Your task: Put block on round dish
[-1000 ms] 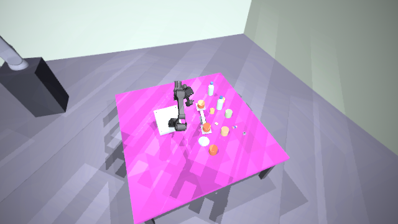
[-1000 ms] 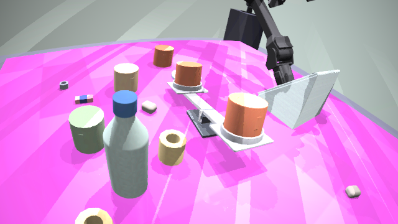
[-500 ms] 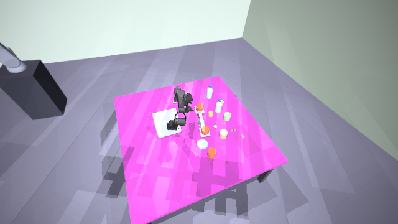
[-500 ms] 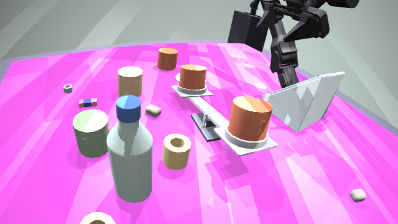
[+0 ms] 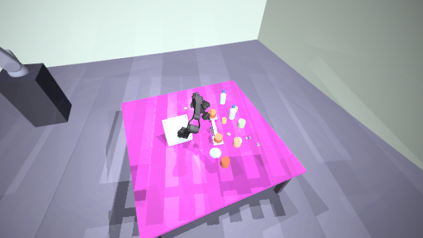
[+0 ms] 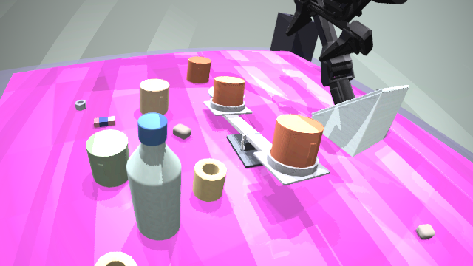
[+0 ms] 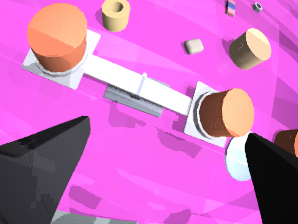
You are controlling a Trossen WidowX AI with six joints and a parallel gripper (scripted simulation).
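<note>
The orange cup is 60 mm ahead of my gripper tip, 150 mm to the right of it and 160 mm below it. From my gripper tip the other things lie so: round dish (10 mm ahead, 230 mm to the right, 210 mm below); light blue block (60 mm ahead, 120 mm to the right, 180 mm below); balance (80 mm ahead, 10 mm to the left, 180 mm below).
</note>
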